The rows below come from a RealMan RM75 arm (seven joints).
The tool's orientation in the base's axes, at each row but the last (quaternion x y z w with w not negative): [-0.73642, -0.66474, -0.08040, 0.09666]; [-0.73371, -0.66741, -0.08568, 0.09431]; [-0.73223, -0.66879, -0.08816, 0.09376]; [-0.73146, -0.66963, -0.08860, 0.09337]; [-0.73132, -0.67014, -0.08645, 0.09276]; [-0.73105, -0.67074, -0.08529, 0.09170]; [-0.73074, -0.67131, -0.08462, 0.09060]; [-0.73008, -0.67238, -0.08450, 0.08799]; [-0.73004, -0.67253, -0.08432, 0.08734]
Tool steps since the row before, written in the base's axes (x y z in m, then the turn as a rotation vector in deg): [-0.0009, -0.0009, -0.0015, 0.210, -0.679, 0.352]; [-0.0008, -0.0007, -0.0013, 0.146, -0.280, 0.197]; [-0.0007, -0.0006, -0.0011, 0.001, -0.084, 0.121]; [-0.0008, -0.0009, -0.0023, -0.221, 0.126, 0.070]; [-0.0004, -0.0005, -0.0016, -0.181, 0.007, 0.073]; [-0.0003, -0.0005, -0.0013, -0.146, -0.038, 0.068]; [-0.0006, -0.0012, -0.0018, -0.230, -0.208, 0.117]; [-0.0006, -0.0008, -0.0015, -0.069, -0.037, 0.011]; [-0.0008, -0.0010, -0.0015, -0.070, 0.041, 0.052]
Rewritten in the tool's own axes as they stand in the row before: [-0.0013, -0.0008, 0.0012, -0.546, 0.263, -0.512]; [-0.0011, -0.0007, 0.0011, -0.206, 0.166, -0.261]; [-0.0009, -0.0006, 0.0009, -0.050, 0.006, -0.138]; [-0.0015, -0.0007, 0.0020, 0.120, -0.232, -0.037]; [-0.0009, -0.0003, 0.0014, 0.009, -0.182, -0.069]; [-0.0008, -0.0002, 0.0011, -0.032, -0.144, -0.076]; [-0.0017, -0.0005, 0.0014, -0.192, -0.214, -0.165]; [-0.0012, -0.0005, 0.0013, -0.039, -0.066, -0.020]; [-0.0014, -0.0007, 0.0012, 0.046, -0.074, -0.041]
